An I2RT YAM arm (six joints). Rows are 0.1 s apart.
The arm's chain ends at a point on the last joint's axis. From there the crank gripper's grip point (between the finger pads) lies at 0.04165 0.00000 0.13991 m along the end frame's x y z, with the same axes.
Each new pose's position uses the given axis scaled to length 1; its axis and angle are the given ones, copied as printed.
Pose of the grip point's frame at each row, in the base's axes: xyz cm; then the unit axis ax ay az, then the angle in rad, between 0 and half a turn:
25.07, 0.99, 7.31, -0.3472, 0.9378, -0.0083, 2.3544
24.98, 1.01, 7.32, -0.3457, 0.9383, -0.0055, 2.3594
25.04, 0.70, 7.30, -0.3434, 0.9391, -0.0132, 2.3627
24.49, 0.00, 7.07, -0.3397, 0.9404, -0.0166, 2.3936
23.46, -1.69, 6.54, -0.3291, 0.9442, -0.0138, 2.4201
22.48, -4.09, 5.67, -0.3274, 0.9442, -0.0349, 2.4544
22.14, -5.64, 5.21, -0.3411, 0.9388, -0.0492, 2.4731
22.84, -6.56, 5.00, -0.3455, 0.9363, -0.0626, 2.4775
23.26, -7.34, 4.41, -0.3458, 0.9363, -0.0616, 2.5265
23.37, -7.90, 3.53, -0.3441, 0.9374, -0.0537, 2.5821
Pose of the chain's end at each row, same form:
17.79, 0.07, 19.93, -0.3472, 0.9378, -0.0083, 2.3544
17.78, 0.05, 19.99, -0.3457, 0.9383, -0.0055, 2.3594
17.82, -0.04, 19.97, -0.3434, 0.9391, -0.0132, 2.3627
17.62, -0.50, 19.94, -0.3397, 0.9404, -0.0166, 2.3936
16.96, -2.11, 19.60, -0.3291, 0.9442, -0.0138, 2.4201
16.24, -3.80, 18.87, -0.3274, 0.9442, -0.0349, 2.4544
15.98, -4.94, 18.43, -0.3411, 0.9388, -0.0492, 2.4731
16.62, -5.50, 18.16, -0.3455, 0.9363, -0.0626, 2.4775
17.66, -6.07, 17.83, -0.3458, 0.9363, -0.0616, 2.5265
18.55, -6.55, 17.24, -0.3441, 0.9374, -0.0537, 2.5821

